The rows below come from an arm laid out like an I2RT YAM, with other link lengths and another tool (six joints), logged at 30 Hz.
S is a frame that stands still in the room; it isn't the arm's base.
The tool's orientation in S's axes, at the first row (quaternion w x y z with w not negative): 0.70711, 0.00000, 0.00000, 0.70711
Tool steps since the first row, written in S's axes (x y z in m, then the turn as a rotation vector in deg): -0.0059, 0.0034, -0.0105, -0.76, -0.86, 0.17; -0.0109, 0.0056, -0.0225, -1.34, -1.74, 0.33; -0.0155, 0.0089, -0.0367, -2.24, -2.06, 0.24; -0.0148, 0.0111, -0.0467, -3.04, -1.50, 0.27; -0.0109, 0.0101, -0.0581, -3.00, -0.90, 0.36
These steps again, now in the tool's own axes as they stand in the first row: 0.0034, 0.0059, -0.0105, -0.86, 0.76, 0.17; 0.0056, 0.0109, -0.0225, -1.74, 1.34, 0.33; 0.0089, 0.0155, -0.0367, -2.06, 2.24, 0.24; 0.0111, 0.0148, -0.0467, -1.50, 3.04, 0.27; 0.0101, 0.0109, -0.0581, -0.90, 3.00, 0.36
